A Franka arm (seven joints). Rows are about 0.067 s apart.
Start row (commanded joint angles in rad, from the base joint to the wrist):
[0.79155, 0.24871, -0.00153, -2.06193, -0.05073, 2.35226, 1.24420]
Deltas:
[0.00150, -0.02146, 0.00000, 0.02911, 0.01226, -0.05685, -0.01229]
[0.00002, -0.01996, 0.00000, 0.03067, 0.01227, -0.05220, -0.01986]
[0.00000, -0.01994, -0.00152, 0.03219, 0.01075, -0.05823, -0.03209]
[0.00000, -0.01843, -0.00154, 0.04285, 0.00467, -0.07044, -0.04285]
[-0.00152, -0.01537, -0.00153, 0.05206, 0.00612, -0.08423, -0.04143]
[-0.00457, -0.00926, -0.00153, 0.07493, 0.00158, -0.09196, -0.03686]
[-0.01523, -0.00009, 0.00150, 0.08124, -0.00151, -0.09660, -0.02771]
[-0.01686, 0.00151, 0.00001, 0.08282, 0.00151, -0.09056, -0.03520]
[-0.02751, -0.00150, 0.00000, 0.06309, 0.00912, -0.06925, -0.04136]
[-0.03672, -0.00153, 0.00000, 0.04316, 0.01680, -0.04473, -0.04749]
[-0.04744, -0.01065, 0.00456, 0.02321, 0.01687, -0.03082, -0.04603]
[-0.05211, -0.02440, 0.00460, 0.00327, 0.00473, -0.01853, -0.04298]
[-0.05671, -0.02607, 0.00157, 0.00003, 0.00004, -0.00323, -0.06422]
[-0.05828, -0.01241, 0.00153, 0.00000, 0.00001, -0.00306, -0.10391]
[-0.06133, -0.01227, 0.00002, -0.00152, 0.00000, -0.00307, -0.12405]
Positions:
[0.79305, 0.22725, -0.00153, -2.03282, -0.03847, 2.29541, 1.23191]
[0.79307, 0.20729, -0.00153, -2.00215, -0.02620, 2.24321, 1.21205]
[0.79307, 0.18735, -0.00305, -1.96996, -0.01545, 2.18498, 1.17996]
[0.79307, 0.16892, -0.00459, -1.92711, -0.01078, 2.11454, 1.13711]
[0.79155, 0.15355, -0.00612, -1.87505, -0.00466, 2.03031, 1.09568]
[0.78698, 0.14429, -0.00765, -1.80012, -0.00308, 1.93835, 1.05882]
[0.77175, 0.14420, -0.00615, -1.71888, -0.00459, 1.84175, 1.03111]
[0.75489, 0.14571, -0.00614, -1.63606, -0.00308, 1.75119, 0.99591]
[0.72738, 0.14421, -0.00614, -1.57297, 0.00604, 1.68194, 0.95455]
[0.69066, 0.14268, -0.00614, -1.52981, 0.02284, 1.63721, 0.90706]
[0.64322, 0.13203, -0.00158, -1.50660, 0.03971, 1.60639, 0.86103]
[0.59111, 0.10763, 0.00302, -1.50333, 0.04444, 1.58786, 0.81805]
[0.53440, 0.08156, 0.00459, -1.50330, 0.04448, 1.58463, 0.75383]
[0.47612, 0.06915, 0.00612, -1.50330, 0.04449, 1.58157, 0.64992]
[0.41479, 0.05688, 0.00614, -1.50482, 0.04449, 1.57850, 0.52587]

